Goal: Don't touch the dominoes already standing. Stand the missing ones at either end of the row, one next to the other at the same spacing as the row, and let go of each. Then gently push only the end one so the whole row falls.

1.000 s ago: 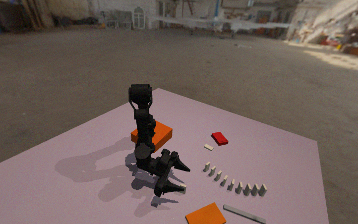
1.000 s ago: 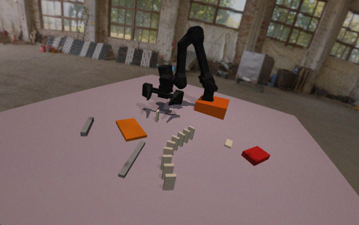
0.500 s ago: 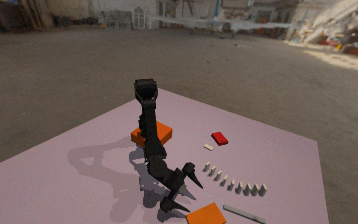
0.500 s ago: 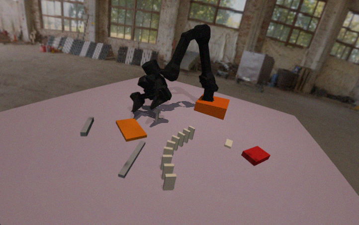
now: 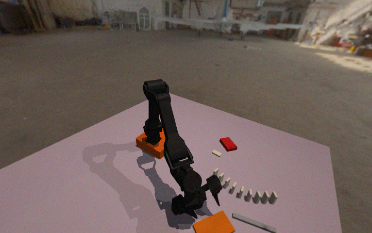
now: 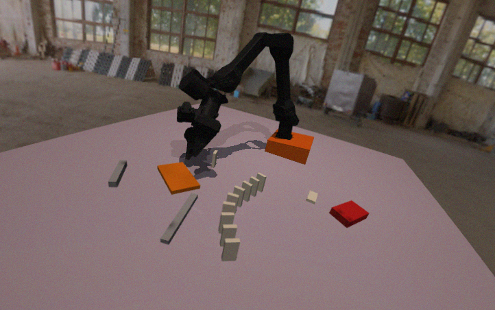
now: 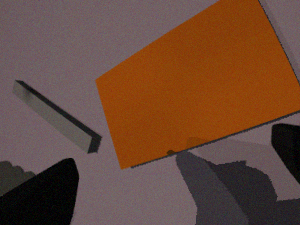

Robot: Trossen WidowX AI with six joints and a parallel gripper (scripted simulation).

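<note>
Right now the orange flat plate is 50 mm below my gripper tip, 40 mm ahead of it and 10 mm to the right of it. Round my gripper tip: short grey bar 140 mm to the right, 120 mm ahead, 50 mm below; red block 460 mm to the left, 70 mm behind, 40 mm below.
</note>
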